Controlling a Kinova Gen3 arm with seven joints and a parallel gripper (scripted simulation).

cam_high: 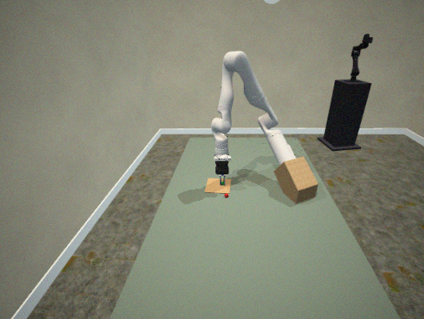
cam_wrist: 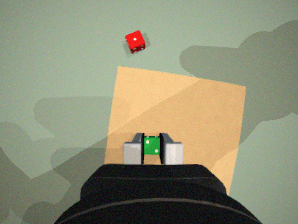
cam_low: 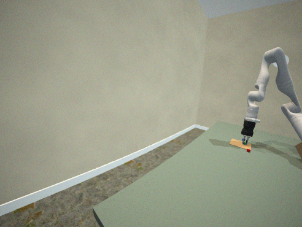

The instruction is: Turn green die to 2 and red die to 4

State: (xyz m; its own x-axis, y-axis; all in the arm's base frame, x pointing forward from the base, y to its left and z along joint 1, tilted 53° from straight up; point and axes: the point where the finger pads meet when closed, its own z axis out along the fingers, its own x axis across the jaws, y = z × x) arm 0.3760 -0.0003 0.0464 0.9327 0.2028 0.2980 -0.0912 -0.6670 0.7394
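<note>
My hand is 10 mm above the green die. The rest, counted from my hand: red die 110 mm to the left, 20 mm below, 10 mm behind; tan mat 30 mm below, 20 mm ahead; blue die 110 mm to the right, 20 mm below, 20 mm behind.
</note>
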